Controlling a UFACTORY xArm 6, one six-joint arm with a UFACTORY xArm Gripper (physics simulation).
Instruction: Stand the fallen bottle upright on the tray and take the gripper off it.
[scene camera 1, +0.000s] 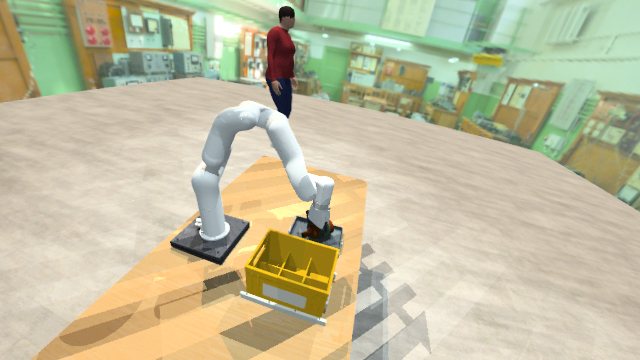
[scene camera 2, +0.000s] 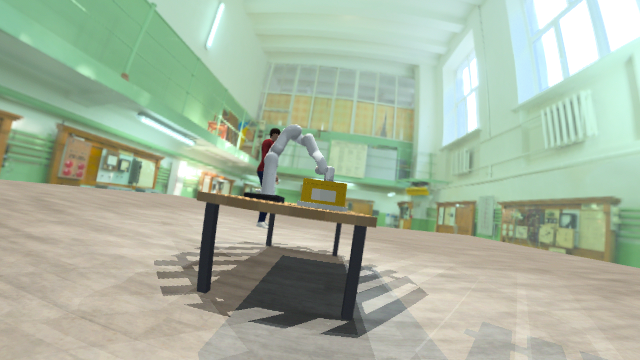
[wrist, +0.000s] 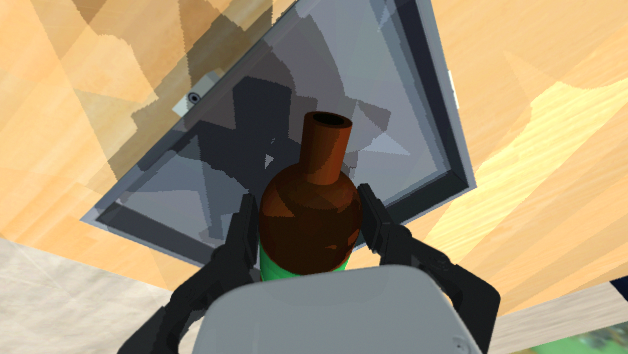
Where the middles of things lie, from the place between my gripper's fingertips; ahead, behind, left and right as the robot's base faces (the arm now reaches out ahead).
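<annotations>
The brown bottle (wrist: 310, 215) is 10 mm to the left of my hand and 10 mm ahead of it, and it sits 10 mm above it too.
</annotations>
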